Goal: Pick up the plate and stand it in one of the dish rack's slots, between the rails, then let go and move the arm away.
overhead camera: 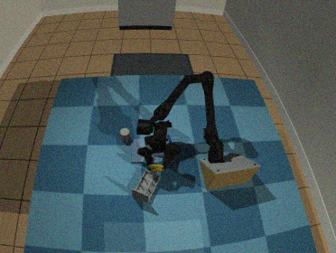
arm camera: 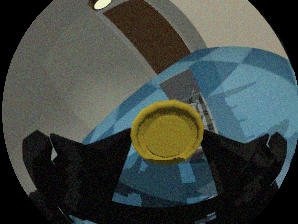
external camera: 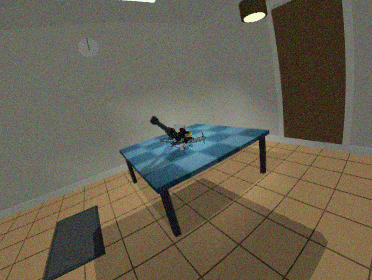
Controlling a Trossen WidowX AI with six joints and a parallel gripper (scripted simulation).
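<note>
Now: the grey dish rack 5 cm to the left of my gripper tip, 4 cm below it and 4 cm ahead of it. Round my gripper tip: cup 20 cm to the right, 16 cm ahead, 4 cm below; yellow plate 1 cm to the right; blue utensil 19 cm to the right, 6 cm below, 6 cm behind.
</note>
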